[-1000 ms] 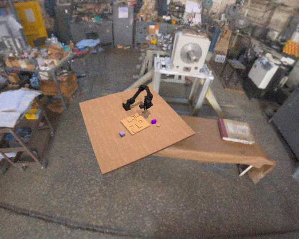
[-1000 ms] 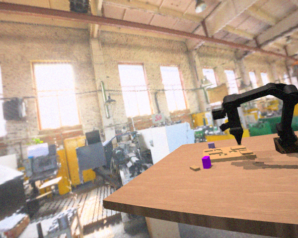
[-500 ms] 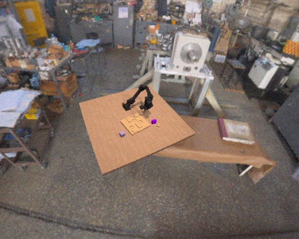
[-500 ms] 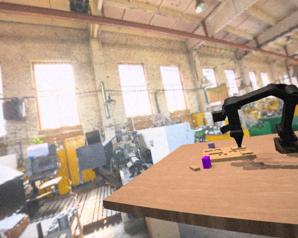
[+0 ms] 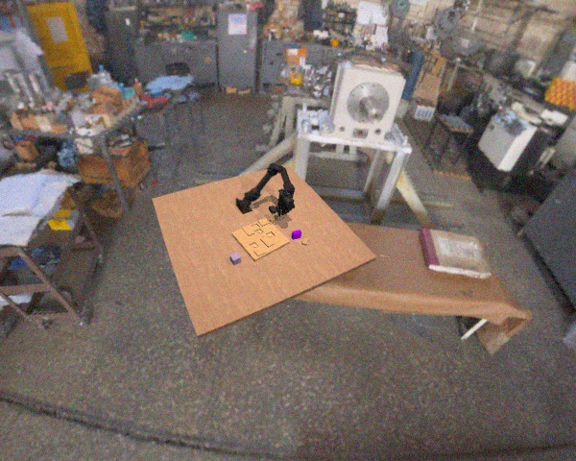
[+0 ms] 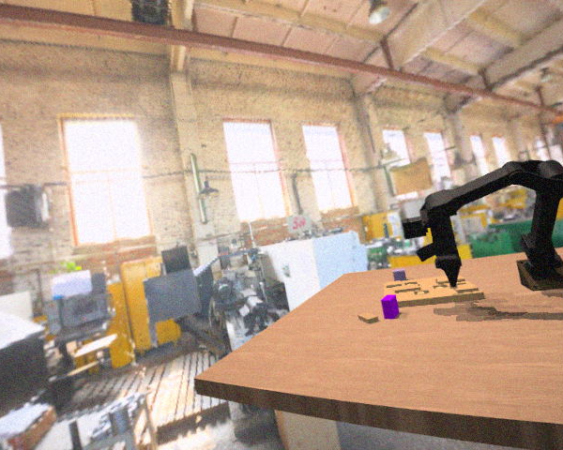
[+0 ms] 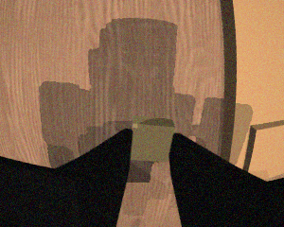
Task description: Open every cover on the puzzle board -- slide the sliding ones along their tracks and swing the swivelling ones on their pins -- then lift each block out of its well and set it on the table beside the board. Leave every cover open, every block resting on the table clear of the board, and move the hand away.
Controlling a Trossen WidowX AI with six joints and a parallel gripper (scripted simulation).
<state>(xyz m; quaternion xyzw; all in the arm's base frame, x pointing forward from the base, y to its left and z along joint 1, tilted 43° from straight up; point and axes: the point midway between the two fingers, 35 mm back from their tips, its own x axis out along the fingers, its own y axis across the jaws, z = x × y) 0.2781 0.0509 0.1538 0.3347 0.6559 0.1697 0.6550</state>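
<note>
Now: the tan puzzle board 5 cm ahead of my gripper tip, 21 cm to the right of it and 5 cm below it. The rest, counted from my gripper tip: lilac block 12 cm ahead, 47 cm to the right, 4 cm below; then magenta block 19 cm ahead, 4 cm below.
</note>
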